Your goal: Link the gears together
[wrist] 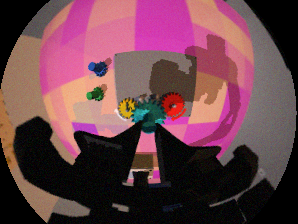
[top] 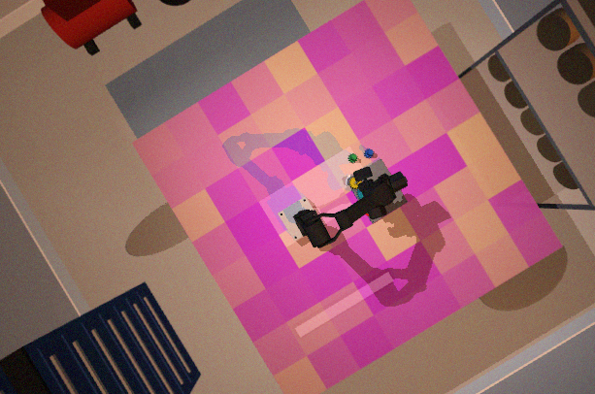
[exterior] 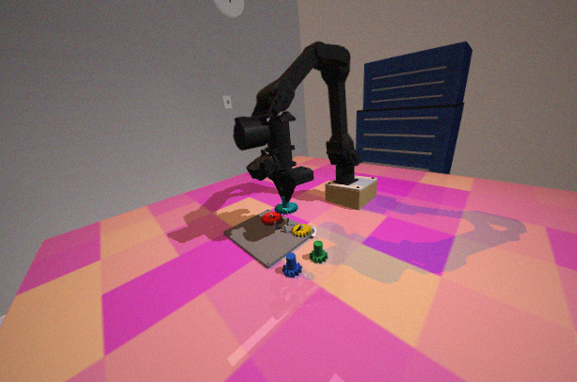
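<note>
The teal gear lies 1 cm below my gripper tip. The rest, counted from my gripper tip: yellow gear 5 cm to the left, 7 cm below; then green gear 3 cm ahead, 15 cm to the left, 7 cm below; then red gear 2 cm ahead, 6 cm to the right, 7 cm below.
</note>
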